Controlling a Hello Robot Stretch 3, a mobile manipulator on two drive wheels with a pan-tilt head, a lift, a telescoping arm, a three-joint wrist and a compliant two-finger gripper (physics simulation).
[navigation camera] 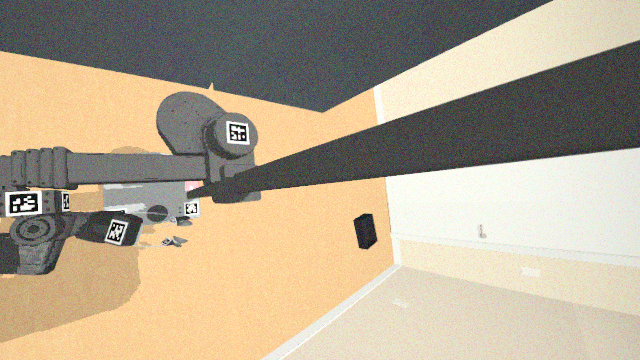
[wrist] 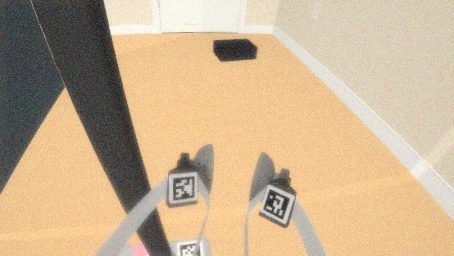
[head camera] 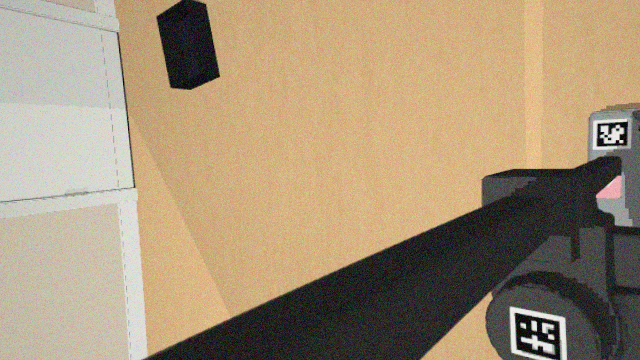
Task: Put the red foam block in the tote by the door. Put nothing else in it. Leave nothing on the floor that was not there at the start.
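Seen in the pictures: gripper, fingertip midpoint: (navigation camera: 188, 231); robot's base, link origin: (navigation camera: 157, 211).
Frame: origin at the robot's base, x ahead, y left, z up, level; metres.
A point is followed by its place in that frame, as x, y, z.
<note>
A black box-shaped thing (head camera: 189, 47) {0.439, 1.667, 0.004} (navigation camera: 365, 231) {0.452, 1.674, 0.003} (wrist: 235, 50), which looks like the tote, stands on the floor near the white door (head camera: 60, 150) {0.015, 2.175, 0.325} (navigation camera: 500, 200) {0.202, 2.181, 1.073} (wrist: 200, 15). Its inside cannot be made out. My gripper (navigation camera: 181, 231) {0.049, 0.068, 0.566} (wrist: 234, 165) {0.049, 0.068, 0.566} is open, with bare floor showing between its fingers. It is well short of the black box, which lies beyond the fingertips in the wrist view. The red foam block does not show in these views. The pink patch (head camera: 611, 189) {-0.114, 0.129, 0.161} (navigation camera: 192, 185) {-0.110, 0.140, 0.161} is on my own base.
A large dark blue-grey surface (navigation camera: 200, 40) {-0.693, 0.154, 0.400} (wrist: 22, 90) borders the floor on one side. A beige wall with a white baseboard (navigation camera: 330, 320) {1.009, 1.005, 0.084} (wrist: 350, 110) runs along the other side. My black mast (head camera: 350, 280) {-0.047, 0.136, 1.133} (navigation camera: 450, 115) {-0.076, 0.116, 1.212} (wrist: 95, 100) crosses all three views.
</note>
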